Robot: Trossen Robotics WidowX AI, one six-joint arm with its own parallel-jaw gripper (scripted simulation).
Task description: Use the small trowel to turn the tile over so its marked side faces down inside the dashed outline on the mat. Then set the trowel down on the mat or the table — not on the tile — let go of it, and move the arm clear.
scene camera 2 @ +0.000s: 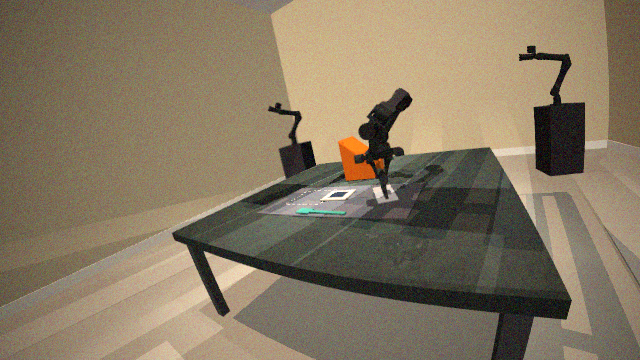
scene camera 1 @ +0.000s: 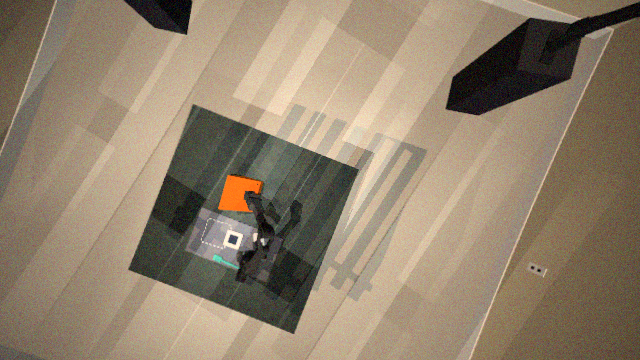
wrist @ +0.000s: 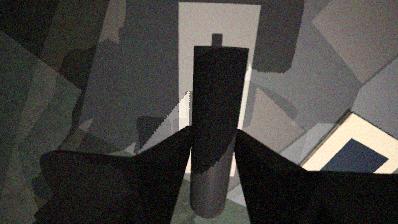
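My gripper is visible, in the wrist view as well. A grey trowel and a grey mat are also visible.
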